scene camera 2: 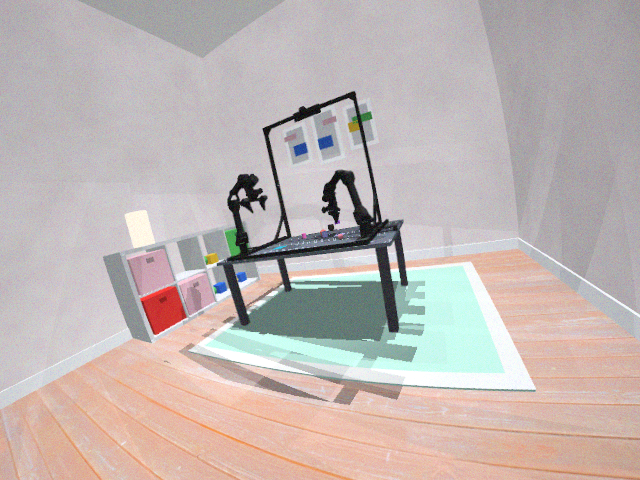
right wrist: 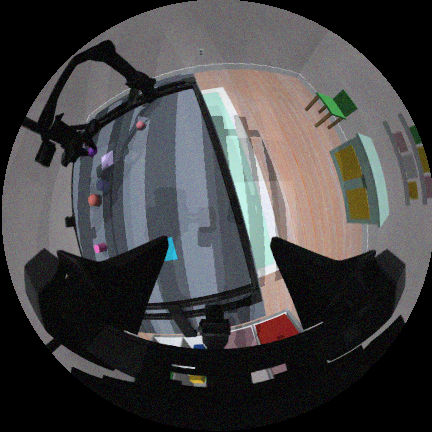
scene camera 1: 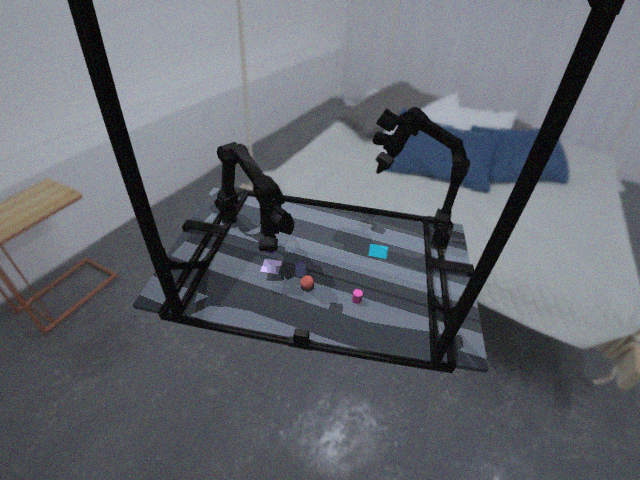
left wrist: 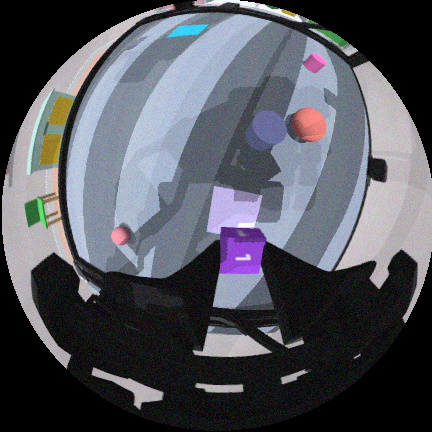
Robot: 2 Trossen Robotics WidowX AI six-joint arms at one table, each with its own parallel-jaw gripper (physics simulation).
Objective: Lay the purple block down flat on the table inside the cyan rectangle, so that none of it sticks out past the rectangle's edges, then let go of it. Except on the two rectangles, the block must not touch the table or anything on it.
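Seen in the pictures: left gripper, fingertip midpoint: (scene camera 2: 336, 222) (right wrist: 92, 151) (left wrist: 239, 244); right gripper, fingertip midpoint: (scene camera 2: 259, 211) (right wrist: 220, 241) (scene camera 1: 380, 168); left arm's base, link origin: (scene camera 2: 367, 233) (right wrist: 150, 94) (scene camera 1: 228, 216); right arm's base, link origin: (scene camera 2: 244, 252) (right wrist: 214, 310) (scene camera 1: 440, 242).
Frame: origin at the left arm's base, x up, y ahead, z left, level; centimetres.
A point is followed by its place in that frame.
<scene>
The purple block (left wrist: 241, 257) @(x 8.3, y 10.5, z -33.0 cm) (right wrist: 92, 151) @(x 8.0, y 12.0, z -32.8 cm) is held off the table between the fingers of my left gripper (left wrist: 239, 244) @(x 7.0, y 10.8, z -33.1 cm) (scene camera 1: 268, 249) @(x 7.0, y 10.8, z -33.1 cm), which is shut on it. It hangs above and near the lavender rectangle (scene camera 1: 270, 266) @(x -1.8, y 10.2, z -33.6 cm) (left wrist: 232, 207) @(x -1.8, y 11.5, z -33.7 cm) (right wrist: 107, 160) @(x -1.8, y 11.3, z -33.4 cm); the gripper largely hides it in scene camera 1. The cyan rectangle (scene camera 1: 378, 251) @(x -1.8, y 54.6, z -39.2 cm) (scene camera 2: 279, 248) @(x -2.1, y 54.8, z -37.1 cm) (left wrist: 188, 30) (right wrist: 171, 250) @(x -1.8, y 56.7, z -37.2 cm) lies flat with nothing on it, well to the right of the block in scene camera 1. My right gripper (right wrist: 220, 241) @(x 26.3, y 60.5, z -20.8 cm) (scene camera 2: 257, 208) @(x 26.3, y 60.5, z -20.8 cm) is open and empty, high above the table.
A blue-violet cylinder (scene camera 1: 300, 268) @(x 2.2, y 19.6, z -41.8 cm) (left wrist: 267, 129) @(x 2.2, y 19.8, z -40.0 cm) stands beside an orange-red ball (scene camera 1: 307, 282) @(x 2.3, y 19.7, z -49.2 cm) (left wrist: 309, 124) @(x 2.4, y 19.7, z -46.0 cm). A pink cylinder (scene camera 1: 357, 295) @(x 2.2, y 34.3, z -60.3 cm) (left wrist: 315, 63) @(x 1.0, y 33.8, z -58.0 cm) stands farther right in scene camera 1. A small pink ball (left wrist: 120, 235) @(x 0.8, y 13.6, z -15.2 cm) (right wrist: 140, 125) @(x 0.4, y 14.9, z -14.1 cm) lies left of the block in the left wrist view.
</scene>
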